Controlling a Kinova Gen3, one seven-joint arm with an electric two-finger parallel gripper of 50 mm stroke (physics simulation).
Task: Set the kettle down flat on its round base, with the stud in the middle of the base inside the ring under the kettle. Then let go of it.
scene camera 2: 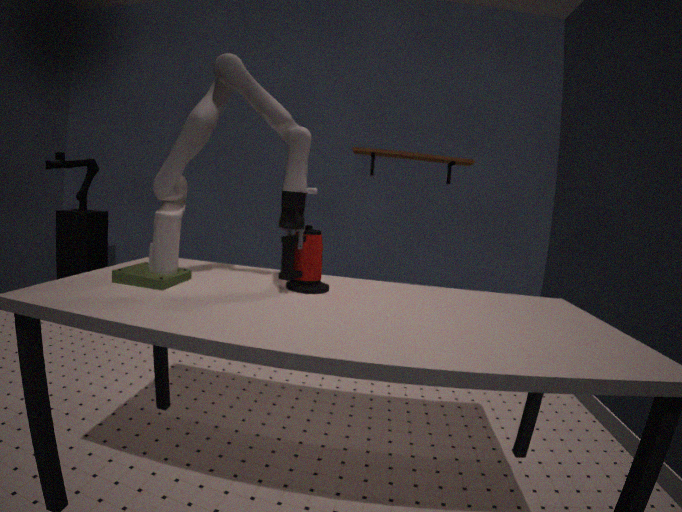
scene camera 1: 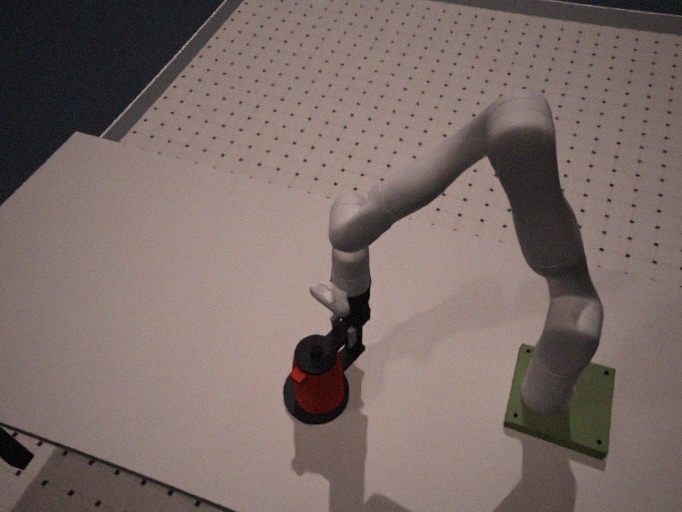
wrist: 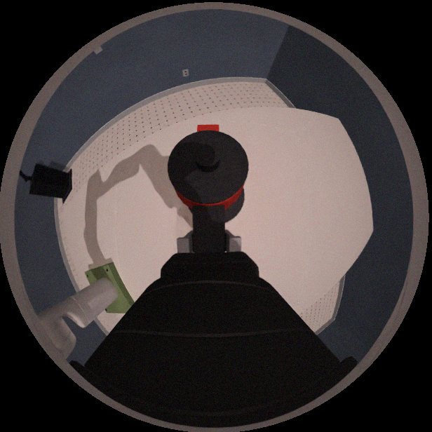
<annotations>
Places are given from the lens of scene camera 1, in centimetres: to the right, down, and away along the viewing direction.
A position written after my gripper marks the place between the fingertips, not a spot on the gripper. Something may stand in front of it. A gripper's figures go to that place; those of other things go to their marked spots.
my gripper (scene camera 1: 344, 338): 1, 18, 128
round black base (scene camera 1: 295, 410): -10, 34, 132
</annotations>
